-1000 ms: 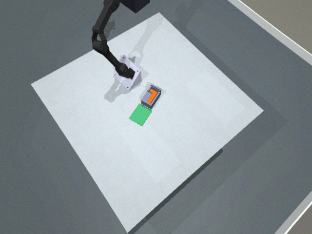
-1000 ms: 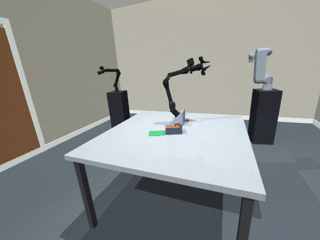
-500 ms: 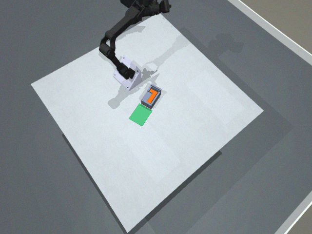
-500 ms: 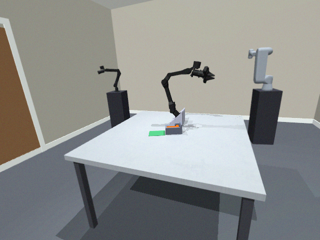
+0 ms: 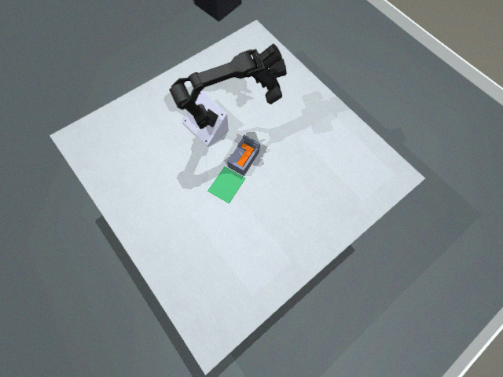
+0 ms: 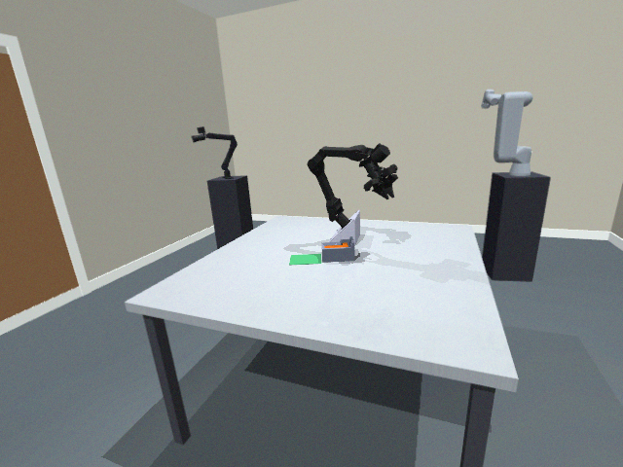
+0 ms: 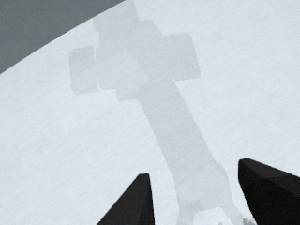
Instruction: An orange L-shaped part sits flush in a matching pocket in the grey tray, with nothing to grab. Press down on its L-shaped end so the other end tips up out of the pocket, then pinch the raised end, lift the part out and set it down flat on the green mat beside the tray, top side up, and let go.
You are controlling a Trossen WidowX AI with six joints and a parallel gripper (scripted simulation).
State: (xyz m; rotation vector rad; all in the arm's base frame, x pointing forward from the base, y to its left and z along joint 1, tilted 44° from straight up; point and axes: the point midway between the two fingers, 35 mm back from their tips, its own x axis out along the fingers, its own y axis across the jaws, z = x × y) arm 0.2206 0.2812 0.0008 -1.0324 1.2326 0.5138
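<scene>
The orange L-shaped part is 1 cm ahead of my gripper tip, 23 cm to the right of it and 24 cm below it. From my gripper tip the other things lie so: green mat: 4 cm ahead, 39 cm to the right, 30 cm below.
</scene>
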